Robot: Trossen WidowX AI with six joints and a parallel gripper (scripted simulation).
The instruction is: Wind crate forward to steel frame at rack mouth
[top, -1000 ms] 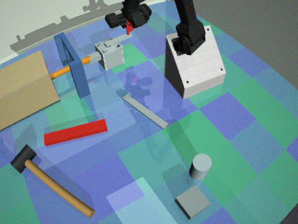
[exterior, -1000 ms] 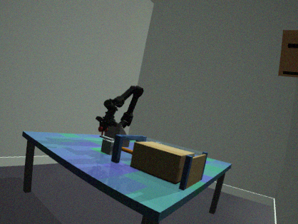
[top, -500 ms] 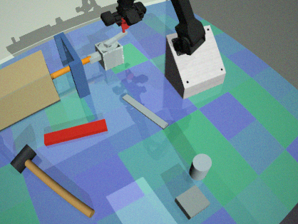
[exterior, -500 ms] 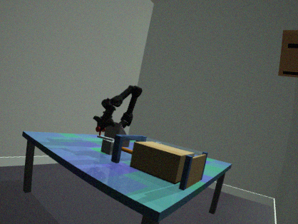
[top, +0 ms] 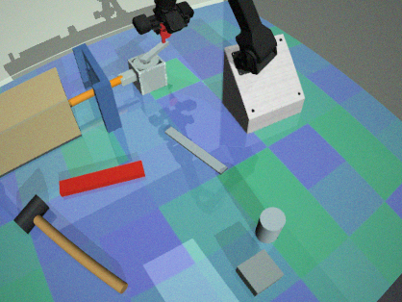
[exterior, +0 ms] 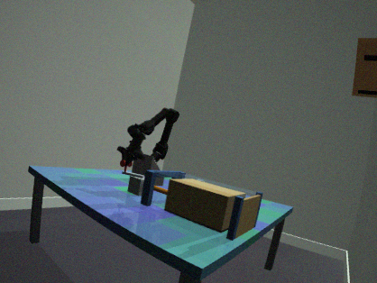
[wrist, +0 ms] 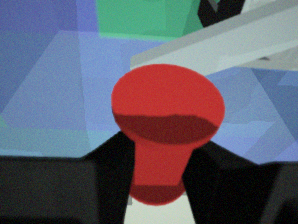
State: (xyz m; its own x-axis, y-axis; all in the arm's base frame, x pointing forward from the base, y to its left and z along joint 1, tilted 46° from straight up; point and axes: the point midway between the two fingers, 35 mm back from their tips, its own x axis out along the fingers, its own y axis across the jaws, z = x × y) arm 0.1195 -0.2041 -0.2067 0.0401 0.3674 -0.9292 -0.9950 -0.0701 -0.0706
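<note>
My gripper tip is now 40 mm to the right of the crank handle, 30 mm short of it and 30 mm above it. From my gripper tip the other things lie so: grey flat bar: 390 mm to the left, 130 mm below, 80 mm ahead; then red knob: 20 mm to the left; then grey winch: 100 mm below, 70 mm ahead, 60 mm to the left.
</note>
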